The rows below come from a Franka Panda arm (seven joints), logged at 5 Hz.
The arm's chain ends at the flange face. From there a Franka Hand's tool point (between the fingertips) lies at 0.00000 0.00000 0.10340 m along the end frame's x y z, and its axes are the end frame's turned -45 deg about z.
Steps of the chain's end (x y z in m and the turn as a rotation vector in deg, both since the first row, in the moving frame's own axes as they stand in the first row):
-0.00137, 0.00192, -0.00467, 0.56, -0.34, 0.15
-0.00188, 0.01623, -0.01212, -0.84, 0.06, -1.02
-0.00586, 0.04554, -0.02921, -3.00, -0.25, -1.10
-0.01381, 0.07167, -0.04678, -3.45, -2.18, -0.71
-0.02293, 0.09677, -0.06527, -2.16, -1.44, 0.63
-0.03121, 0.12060, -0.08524, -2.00, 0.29, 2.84
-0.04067, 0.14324, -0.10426, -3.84, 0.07, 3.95
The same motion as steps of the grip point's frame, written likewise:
-0.00204, -0.00076, -0.00468, 0.64, 0.16, 0.15
-0.01379, 0.01130, -0.01213, -0.64, -0.55, -1.02
-0.04046, 0.03161, -0.02935, -1.94, -2.30, -1.10
-0.06761, 0.04258, -0.04704, -0.90, -3.98, -0.71
-0.08924, 0.05311, -0.06538, -0.51, -2.55, 0.63
-0.10960, 0.06607, -0.08530, -1.62, -1.21, 2.84
-0.13502, 0.07734, -0.10449, -2.76, -2.67, 3.95

